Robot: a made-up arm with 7 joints. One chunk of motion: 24 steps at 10 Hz.
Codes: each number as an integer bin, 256 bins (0 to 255) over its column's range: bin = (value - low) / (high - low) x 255, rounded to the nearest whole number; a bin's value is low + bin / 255 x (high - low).
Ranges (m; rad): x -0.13..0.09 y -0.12..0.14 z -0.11..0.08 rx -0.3..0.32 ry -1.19..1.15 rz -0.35..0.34
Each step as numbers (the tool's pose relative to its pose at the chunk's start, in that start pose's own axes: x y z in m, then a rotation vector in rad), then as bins.
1 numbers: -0.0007 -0.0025 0.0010 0.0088 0.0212 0.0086
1 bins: 150 115 149 127 132 133
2 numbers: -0.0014 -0.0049 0.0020 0.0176 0.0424 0.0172
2 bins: 149 113 150 131 134 136
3 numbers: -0.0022 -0.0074 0.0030 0.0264 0.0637 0.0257
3 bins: 148 110 152 134 137 139
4 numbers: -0.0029 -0.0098 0.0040 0.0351 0.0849 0.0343
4 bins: 147 108 153 138 139 142
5 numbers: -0.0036 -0.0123 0.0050 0.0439 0.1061 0.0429
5 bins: 147 106 154 141 141 145
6 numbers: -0.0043 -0.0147 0.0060 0.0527 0.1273 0.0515
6 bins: 146 103 156 145 144 148
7 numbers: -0.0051 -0.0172 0.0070 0.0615 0.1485 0.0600
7 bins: 145 101 157 149 146 152
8 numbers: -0.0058 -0.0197 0.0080 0.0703 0.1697 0.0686
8 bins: 144 98 158 152 148 155
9 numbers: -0.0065 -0.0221 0.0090 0.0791 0.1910 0.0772
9 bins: 143 96 160 156 150 158
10 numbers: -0.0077 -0.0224 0.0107 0.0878 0.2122 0.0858
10 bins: 142 96 162 159 153 161
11 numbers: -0.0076 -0.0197 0.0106 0.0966 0.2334 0.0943
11 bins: 142 98 162 163 155 164
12 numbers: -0.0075 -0.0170 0.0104 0.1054 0.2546 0.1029
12 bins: 142 101 162 167 157 167
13 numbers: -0.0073 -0.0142 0.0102 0.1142 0.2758 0.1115
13 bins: 142 104 161 170 160 171
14 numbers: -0.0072 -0.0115 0.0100 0.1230 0.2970 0.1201
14 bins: 142 106 161 174 162 174
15 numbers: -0.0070 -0.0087 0.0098 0.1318 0.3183 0.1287
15 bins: 143 109 161 178 164 177
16 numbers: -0.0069 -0.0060 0.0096 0.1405 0.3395 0.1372
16 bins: 143 112 161 181 167 180
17 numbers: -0.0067 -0.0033 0.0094 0.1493 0.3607 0.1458
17 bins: 143 114 160 185 169 183
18 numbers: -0.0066 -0.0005 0.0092 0.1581 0.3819 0.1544
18 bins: 143 117 160 188 171 186
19 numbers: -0.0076 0.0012 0.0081 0.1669 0.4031 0.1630
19 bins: 142 119 159 192 174 190
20 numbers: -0.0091 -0.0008 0.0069 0.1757 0.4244 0.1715
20 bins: 140 117 157 196 176 193
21 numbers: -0.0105 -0.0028 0.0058 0.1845 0.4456 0.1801
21 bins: 139 115 155 199 178 196
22 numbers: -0.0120 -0.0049 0.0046 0.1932 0.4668 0.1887
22 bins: 137 113 154 203 181 199
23 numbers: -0.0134 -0.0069 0.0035 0.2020 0.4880 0.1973
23 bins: 135 111 152 206 183 202
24 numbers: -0.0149 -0.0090 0.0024 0.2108 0.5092 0.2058
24 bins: 133 109 151 210 185 205
